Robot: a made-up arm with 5 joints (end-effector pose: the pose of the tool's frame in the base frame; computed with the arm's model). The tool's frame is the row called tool. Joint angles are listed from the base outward.
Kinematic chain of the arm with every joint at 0, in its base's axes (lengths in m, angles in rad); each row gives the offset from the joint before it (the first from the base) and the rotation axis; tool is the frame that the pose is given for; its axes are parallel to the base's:
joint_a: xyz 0 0 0.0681 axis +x
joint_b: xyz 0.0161 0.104 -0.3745 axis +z
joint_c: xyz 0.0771 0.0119 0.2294 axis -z
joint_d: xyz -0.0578 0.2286 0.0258 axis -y
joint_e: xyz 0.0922 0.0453 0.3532 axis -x
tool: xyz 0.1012 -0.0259 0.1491
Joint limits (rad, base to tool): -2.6..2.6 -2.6..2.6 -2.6..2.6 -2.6..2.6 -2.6..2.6
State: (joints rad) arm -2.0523 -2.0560 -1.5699 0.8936 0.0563
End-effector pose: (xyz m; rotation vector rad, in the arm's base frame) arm -0.1804 0.1173 -0.4566 -2.1129 -1.0654 0.6106
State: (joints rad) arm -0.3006 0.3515 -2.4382 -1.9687 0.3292
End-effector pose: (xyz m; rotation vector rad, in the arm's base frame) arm -0.3286 -0.1684 -0.3952 2.3110 -0.3938 -1.5608
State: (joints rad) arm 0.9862 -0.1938 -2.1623 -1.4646 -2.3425
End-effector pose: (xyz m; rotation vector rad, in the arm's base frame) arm -0.1510 0.3533 0.0816 1.1091 1.6253 0.6008
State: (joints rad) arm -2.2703 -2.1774 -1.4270 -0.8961 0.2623
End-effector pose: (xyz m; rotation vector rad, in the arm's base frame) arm 0.5119 0.0772 0.0908 -1.9009 -0.1572 -1.3071
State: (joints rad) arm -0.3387 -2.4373 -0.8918 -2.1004 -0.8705
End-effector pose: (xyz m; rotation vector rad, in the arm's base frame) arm 0.1136 -0.3242 -0.3512 1.9110 0.8841 -1.8006
